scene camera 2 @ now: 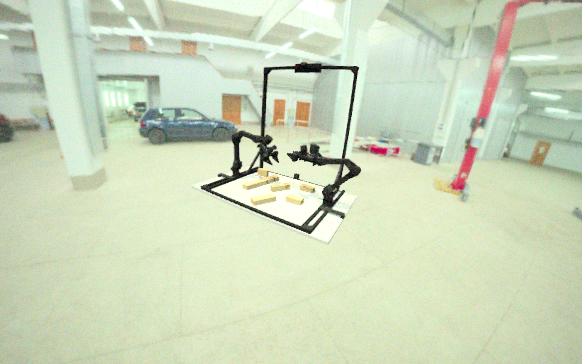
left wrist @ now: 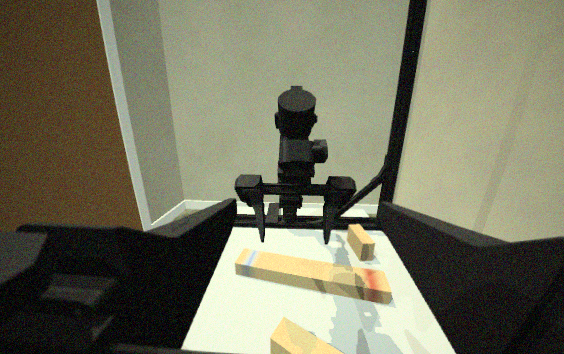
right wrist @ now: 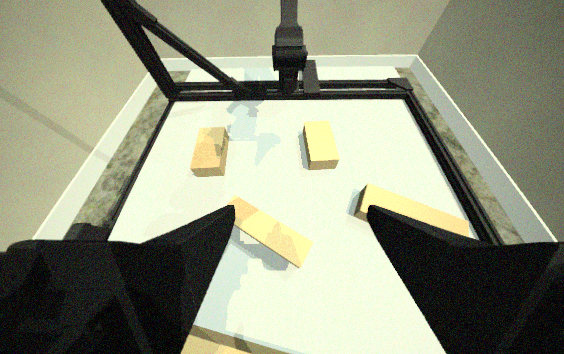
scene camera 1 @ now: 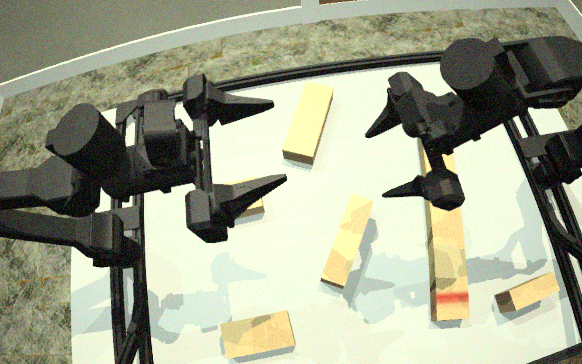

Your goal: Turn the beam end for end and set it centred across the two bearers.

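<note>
The long wooden beam lies flat on the table, its red band toward the bottom in scene camera 1; the blue band shows in the left wrist view. Two short blocks, apparently the bearers, lie apart at the left: one at the front, the other partly hidden by a left finger in scene camera 1. My left gripper is open and empty, above the table's left side. My right gripper is open and empty, left of and above the beam.
A thick block lies toward the back. A narrow block lies slantwise between the bearers and the beam. A small block lies right of the beam's red end. Black frame rails edge the table.
</note>
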